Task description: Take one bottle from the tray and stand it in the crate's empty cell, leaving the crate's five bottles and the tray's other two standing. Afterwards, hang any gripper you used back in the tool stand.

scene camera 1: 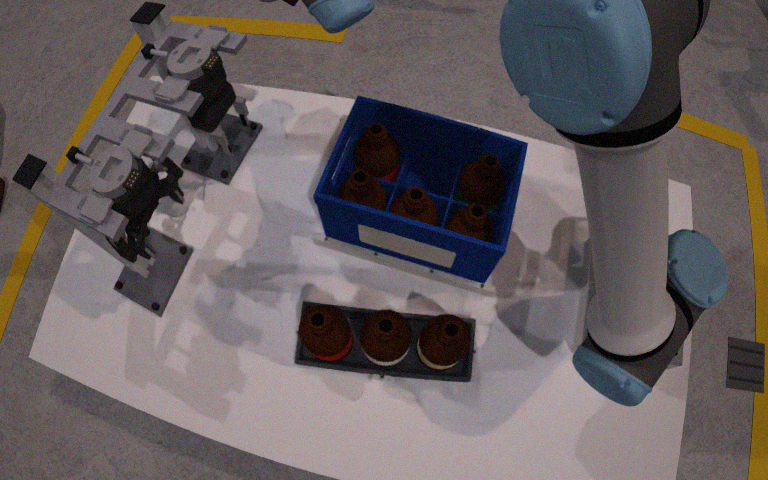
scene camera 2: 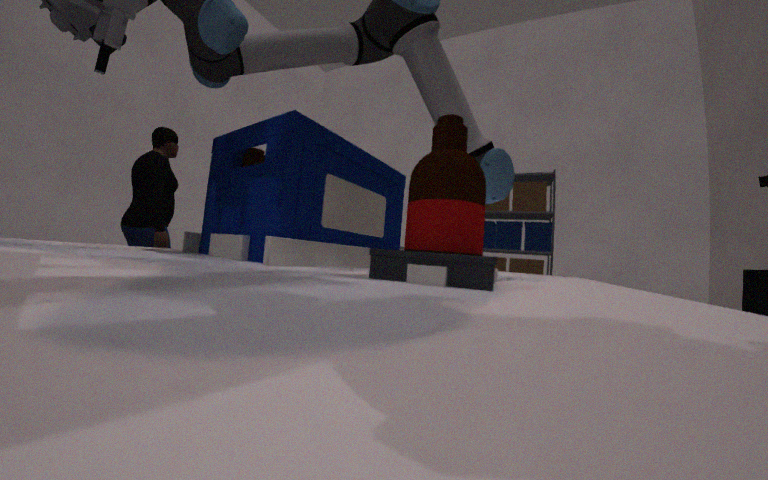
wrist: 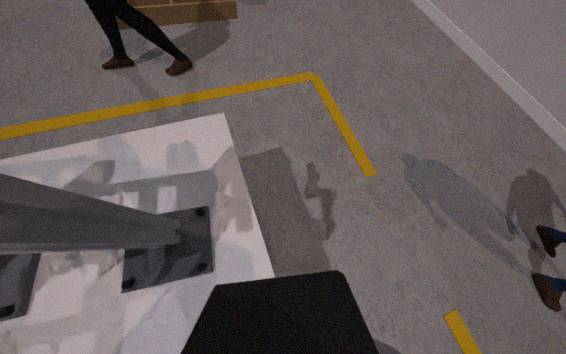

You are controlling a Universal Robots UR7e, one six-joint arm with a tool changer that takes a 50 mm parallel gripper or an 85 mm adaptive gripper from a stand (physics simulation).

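Three brown bottles stand in the dark tray: a red-banded one at the left, a white-banded one in the middle, a cream-banded one at the right. The blue crate holds five upright bottles; its back middle cell is empty. The parallel gripper and adaptive gripper hang in the tool stand, fingers apart and empty. The arm's wrist carries no gripper that I can make out.
The stand's foot plates are at the table's left. The crate stands behind the tray, with a light strip along its front. The arm's grey link is right of the crate. A person is beyond the table.
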